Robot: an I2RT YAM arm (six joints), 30 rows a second.
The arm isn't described. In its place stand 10 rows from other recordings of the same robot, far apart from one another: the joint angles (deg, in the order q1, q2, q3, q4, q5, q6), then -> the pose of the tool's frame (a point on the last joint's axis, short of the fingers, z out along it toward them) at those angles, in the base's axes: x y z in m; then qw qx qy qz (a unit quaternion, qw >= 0).
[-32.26, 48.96, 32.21, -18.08, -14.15, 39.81] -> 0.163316 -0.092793 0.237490 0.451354 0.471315 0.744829 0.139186
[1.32, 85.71, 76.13, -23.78, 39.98, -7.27] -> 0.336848 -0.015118 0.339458 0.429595 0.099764 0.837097 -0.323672
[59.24, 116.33, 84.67, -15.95, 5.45, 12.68] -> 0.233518 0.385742 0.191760 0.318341 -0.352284 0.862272 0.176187
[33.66, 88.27, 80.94, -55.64, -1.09, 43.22] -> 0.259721 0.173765 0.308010 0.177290 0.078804 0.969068 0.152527
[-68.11, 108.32, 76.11, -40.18, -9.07, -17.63] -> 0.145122 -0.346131 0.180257 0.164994 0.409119 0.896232 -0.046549
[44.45, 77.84, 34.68, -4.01, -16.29, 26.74] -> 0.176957 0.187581 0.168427 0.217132 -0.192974 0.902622 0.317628
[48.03, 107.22, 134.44, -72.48, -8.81, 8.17] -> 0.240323 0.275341 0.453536 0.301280 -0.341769 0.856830 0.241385
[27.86, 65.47, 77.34, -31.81, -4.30, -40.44] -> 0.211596 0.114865 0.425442 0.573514 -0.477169 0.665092 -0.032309
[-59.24, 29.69, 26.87, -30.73, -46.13, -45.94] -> 0.083706 -0.090461 0.237604 0.538536 -0.090160 0.826666 -0.135918
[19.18, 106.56, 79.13, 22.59, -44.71, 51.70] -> 0.406673 0.167977 0.298564 0.347435 -0.056378 0.725812 0.591023
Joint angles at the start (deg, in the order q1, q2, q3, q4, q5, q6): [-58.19, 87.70, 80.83, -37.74, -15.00, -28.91]
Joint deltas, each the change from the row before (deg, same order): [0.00, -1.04, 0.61, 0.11, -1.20, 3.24]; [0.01, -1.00, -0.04, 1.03, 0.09, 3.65]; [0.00, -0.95, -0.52, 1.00, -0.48, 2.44]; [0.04, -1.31, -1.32, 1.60, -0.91, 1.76]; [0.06, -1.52, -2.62, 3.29, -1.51, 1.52]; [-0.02, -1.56, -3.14, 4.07, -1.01, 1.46]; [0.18, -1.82, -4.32, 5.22, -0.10, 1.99]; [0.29, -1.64, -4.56, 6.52, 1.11, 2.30]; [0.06, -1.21, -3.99, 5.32, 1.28, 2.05]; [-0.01, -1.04, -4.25, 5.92, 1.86, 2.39]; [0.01, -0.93, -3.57, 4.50, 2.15, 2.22]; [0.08, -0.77, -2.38, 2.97, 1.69, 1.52]
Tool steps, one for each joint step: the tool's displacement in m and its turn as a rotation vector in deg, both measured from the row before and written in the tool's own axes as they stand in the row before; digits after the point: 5 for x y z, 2 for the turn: [-0.00520, 0.00065, -0.00874, -0.29, -2.06, 2.77]; [-0.00351, 0.00034, -0.00628, 0.85, -1.71, 3.09]; [-0.00130, 0.00116, -0.00438, 0.04, -1.45, 2.04]; [0.00059, 0.00233, -0.00402, -0.41, -1.73, 1.27]; [0.00343, 0.00289, -0.00131, -0.88, -2.43, 0.80]; [0.00500, 0.00215, -0.00044, -0.33, -2.53, 0.64]; [0.00876, 0.00308, 0.00103, 0.36, -2.51, 0.97]; [0.00879, 0.00233, 0.00177, 1.52, -3.10, 0.96]; [0.00973, 0.00089, 0.00128, 1.61, -2.17, 1.22]; [0.01115, 0.00002, 0.00130, 2.18, -2.34, 1.61]; [0.01032, -0.00012, -0.00024, 2.29, -1.60, 1.74]; [0.00646, 0.00012, -0.00129, 1.68, -1.23, 1.19]
